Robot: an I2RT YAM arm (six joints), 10 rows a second.
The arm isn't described. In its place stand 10 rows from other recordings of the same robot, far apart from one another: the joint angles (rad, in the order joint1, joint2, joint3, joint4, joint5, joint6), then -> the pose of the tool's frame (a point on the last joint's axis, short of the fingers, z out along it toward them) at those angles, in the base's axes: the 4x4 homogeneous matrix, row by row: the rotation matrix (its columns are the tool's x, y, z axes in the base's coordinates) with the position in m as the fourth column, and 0 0 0 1 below.
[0.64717 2.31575 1.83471 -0.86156 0.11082 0.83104] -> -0.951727 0.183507 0.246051 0.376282; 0.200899 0.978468 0.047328 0.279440; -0.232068 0.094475 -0.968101 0.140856; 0 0 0 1
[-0.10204 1.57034 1.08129 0.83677 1.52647 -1.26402] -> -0.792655 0.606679 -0.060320 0.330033; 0.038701 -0.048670 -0.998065 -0.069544; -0.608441 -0.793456 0.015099 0.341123; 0 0 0 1
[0.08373 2.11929 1.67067 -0.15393 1.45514 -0.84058] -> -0.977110 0.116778 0.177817 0.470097; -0.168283 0.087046 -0.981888 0.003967; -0.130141 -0.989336 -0.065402 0.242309; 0 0 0 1
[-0.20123 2.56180 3.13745 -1.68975 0.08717 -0.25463] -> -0.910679 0.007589 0.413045 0.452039; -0.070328 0.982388 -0.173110 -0.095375; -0.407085 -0.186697 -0.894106 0.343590; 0 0 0 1
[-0.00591 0.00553 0.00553 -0.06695 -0.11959 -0.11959] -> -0.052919 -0.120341 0.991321 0.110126; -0.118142 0.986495 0.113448 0.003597; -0.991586 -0.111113 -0.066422 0.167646; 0 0 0 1
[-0.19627 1.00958 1.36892 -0.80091 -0.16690 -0.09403] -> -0.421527 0.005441 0.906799 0.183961; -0.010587 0.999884 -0.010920 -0.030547; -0.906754 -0.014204 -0.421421 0.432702; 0 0 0 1
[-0.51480 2.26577 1.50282 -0.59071 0.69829 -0.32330] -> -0.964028 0.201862 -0.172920 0.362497; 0.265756 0.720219 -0.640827 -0.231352; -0.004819 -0.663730 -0.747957 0.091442; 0 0 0 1
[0.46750 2.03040 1.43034 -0.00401 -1.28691 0.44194] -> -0.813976 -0.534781 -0.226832 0.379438; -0.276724 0.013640 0.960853 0.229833; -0.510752 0.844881 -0.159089 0.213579; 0 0 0 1
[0.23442 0.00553 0.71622 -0.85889 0.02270 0.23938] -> -0.189406 -0.170333 0.967012 0.010827; 0.198473 0.957869 0.207596 0.001755; -0.961631 0.231245 -0.147620 0.304081; 0 0 0 1
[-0.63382 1.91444 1.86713 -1.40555 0.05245 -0.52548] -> -0.991380 0.114531 0.063631 0.296547; 0.106958 0.987954 -0.111831 -0.220273; -0.075673 -0.104061 -0.991688 0.301622; 0 0 0 1
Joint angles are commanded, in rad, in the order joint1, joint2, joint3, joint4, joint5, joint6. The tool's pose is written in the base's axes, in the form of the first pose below.
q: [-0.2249, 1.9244, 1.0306, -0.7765, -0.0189, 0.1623]
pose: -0.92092 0.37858 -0.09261 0.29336; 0.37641 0.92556 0.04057 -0.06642; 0.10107 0.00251 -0.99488 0.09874; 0 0 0 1
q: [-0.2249, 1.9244, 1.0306, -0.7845, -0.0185, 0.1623]
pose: -0.92011 0.37856 -0.10045 0.29250; 0.37623 0.92558 0.04196 -0.06624; 0.10886 0.00081 -0.99406 0.09883; 0 0 0 1
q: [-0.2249, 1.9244, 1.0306, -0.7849, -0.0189, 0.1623]
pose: -0.92006 0.37860 -0.10075 0.29246; 0.37622 0.92556 0.04244 -0.06622; 0.10932 0.00114 -0.99401 0.09883; 0 0 0 1
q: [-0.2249, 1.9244, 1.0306, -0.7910, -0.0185, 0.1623]
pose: -0.91940 0.37856 -0.10675 0.29181; 0.37607 0.92558 0.04340 -0.06608; 0.11523 -0.00024 -0.99334 0.09891; 0 0 0 1
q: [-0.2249, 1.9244, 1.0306, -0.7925, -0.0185, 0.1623]
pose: -0.91923 0.37856 -0.10820 0.29165; 0.37603 0.92558 0.04373 -0.06605; 0.11670 -0.00049 -0.99317 0.09892; 0 0 0 1
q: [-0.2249, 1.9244, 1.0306, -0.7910, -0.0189, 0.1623]
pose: -0.91939 0.37860 -0.10666 0.29182; 0.37606 0.92556 0.04379 -0.06607; 0.11530 0.00015 -0.99333 0.09891; 0 0 0 1
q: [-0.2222, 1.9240, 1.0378, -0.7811, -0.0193, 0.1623]
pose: -0.92222 0.37611 -0.08971 0.29489; 0.37399 0.92657 0.04005 -0.06592; 0.09819 0.00339 -0.99516 0.10027; 0 0 0 1
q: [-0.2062, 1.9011, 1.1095, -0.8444, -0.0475, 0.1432]
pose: -0.93712 0.34481 -0.05398 0.30705; 0.34166 0.93792 0.05980 -0.06250; 0.07125 0.03760 -0.99675 0.12175; 0 0 0 1
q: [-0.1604, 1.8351, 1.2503, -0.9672, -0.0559, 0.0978]
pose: -0.96680 0.25404 0.02745 0.32454; 0.25518 0.96549 0.05216 -0.05049; -0.01325 0.05743 -0.99826 0.17359; 0 0 0 1
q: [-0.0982, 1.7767, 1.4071, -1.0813, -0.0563, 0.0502]
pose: -0.98222 0.14065 0.12436 0.33578; 0.14711 0.98813 0.04429 -0.03107; -0.11666 0.06180 -0.99125 0.23061; 0 0 0 1
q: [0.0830, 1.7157, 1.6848, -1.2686, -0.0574, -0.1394]
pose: -0.93716 -0.23054 0.26186 0.33289; -0.21716 0.97290 0.07935 0.02974; -0.27306 0.01750 -0.96184 0.32160; 0 0 0 1
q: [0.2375, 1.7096, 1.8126, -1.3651, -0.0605, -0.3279]
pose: -0.79527 -0.53745 0.28052 0.31764; -0.52326 0.84218 0.13012 0.07911; -0.30618 -0.04331 -0.95099 0.35548; 0 0 0 1
